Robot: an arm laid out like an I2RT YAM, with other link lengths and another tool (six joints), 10 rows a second.
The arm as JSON. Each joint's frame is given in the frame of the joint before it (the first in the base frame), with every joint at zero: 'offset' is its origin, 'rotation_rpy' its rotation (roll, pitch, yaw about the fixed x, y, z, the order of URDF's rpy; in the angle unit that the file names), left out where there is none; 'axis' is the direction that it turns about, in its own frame. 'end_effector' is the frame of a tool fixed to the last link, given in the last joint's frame.
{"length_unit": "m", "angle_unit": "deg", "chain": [
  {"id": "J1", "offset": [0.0, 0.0, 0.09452], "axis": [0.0, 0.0, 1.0]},
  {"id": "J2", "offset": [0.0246, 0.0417, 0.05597], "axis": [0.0, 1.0, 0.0]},
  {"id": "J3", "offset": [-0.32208, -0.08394, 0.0], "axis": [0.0, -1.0, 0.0]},
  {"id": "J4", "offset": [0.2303, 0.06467, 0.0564], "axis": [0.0, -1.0, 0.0]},
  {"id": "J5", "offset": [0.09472, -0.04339, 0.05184], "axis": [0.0, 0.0, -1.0]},
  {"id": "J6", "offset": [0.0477, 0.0, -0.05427], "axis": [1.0, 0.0, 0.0]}
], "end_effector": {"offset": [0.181, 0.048, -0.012], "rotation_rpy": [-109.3, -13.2, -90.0]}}
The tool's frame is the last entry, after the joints.
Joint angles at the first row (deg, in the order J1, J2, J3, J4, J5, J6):
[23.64 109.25 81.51 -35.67 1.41 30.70]
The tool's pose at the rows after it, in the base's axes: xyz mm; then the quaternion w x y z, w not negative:
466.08 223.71 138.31 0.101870 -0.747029 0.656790 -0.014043
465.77 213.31 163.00 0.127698 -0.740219 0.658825 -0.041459
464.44 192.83 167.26 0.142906 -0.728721 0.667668 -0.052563
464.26 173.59 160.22 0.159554 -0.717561 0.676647 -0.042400
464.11 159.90 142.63 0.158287 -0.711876 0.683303 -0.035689
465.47 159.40 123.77 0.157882 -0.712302 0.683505 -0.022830
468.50 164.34 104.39 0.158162 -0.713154 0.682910 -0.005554
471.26 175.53 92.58 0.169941 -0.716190 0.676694 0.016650
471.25 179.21 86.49 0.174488 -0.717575 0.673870 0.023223
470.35 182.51 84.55 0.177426 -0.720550 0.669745 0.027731
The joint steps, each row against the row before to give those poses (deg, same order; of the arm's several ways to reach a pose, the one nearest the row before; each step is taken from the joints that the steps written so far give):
[0.00 -3.35 -0.40 0.23 0.73 -0.65]
[-0.33 -4.60 -2.92 2.35 1.60 -0.26]
[-2.16 -3.22 -4.67 3.60 -0.13 -0.45]
[-3.48 -1.48 -4.84 4.49 -3.00 -0.44]
[-2.17 0.55 -3.44 3.45 -1.38 -0.60]
[-0.86 1.99 -2.06 3.23 -1.63 -0.17]
[-0.35 2.87 -1.06 2.96 -1.81 0.32]
[-0.17 2.46 -0.74 3.13 -3.02 0.48]
[-0.02 0.88 -0.87 1.86 -0.98 0.10]
[0.04 0.37 -0.31 0.72 -0.79 -0.20]

